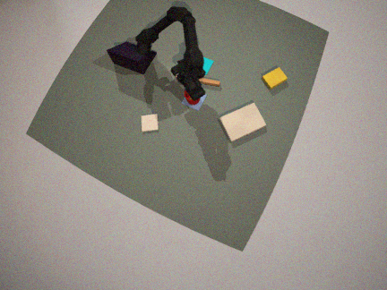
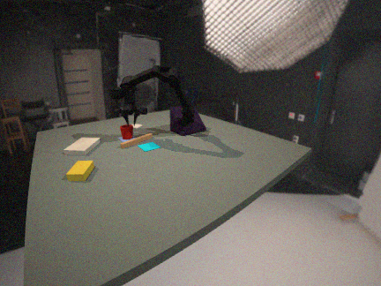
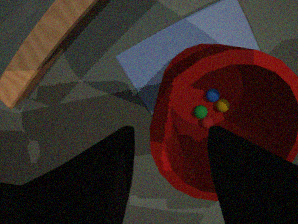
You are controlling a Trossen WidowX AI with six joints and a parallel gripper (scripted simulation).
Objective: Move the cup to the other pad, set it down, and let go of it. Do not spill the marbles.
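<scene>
My gripper tip is 2 cm short of the red cup, 2 cm to the left of it and 4 cm above it. The rest, counted from my gripper tip: pale blue pad: 3 cm ahead, 1 cm to the right, 8 cm below; then cyan pad: 1 cm behind, 17 cm to the left, 8 cm below; then wooden bar: 1 cm ahead, 8 cm to the left, 7 cm below.
</scene>
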